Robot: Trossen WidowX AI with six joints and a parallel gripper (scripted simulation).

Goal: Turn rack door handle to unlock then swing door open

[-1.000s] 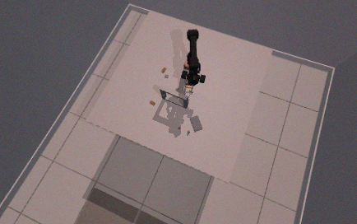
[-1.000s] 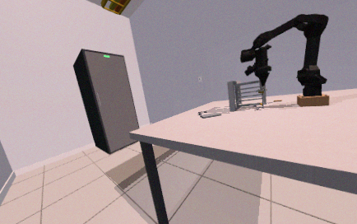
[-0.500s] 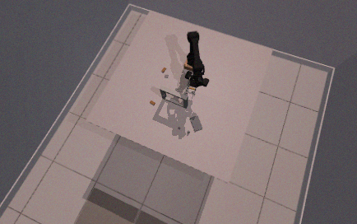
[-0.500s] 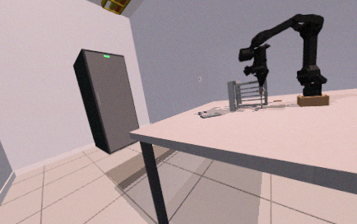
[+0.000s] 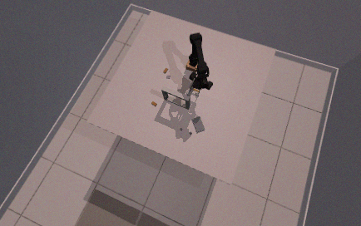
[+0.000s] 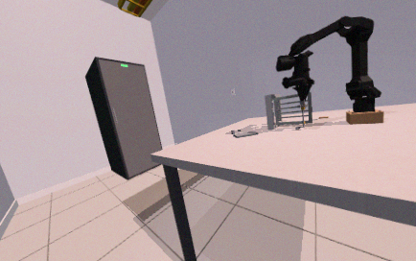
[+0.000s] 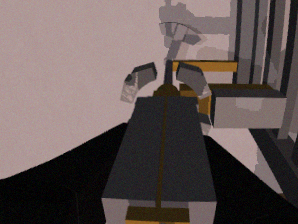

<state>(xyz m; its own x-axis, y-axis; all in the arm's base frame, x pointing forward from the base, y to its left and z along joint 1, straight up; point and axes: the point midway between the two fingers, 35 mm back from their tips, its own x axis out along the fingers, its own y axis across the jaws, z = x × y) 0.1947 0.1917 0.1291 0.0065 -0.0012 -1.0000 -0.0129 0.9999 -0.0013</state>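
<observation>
Now: the upright handle 20 mm below my gripper tip and 10 mm ahead of it. The rest, counted from my gripper tip: orange block: 310 mm ahead, 270 mm to the right, 140 mm below; then flat grey plate: 250 mm ahead, 150 mm to the left, 140 mm below.
</observation>
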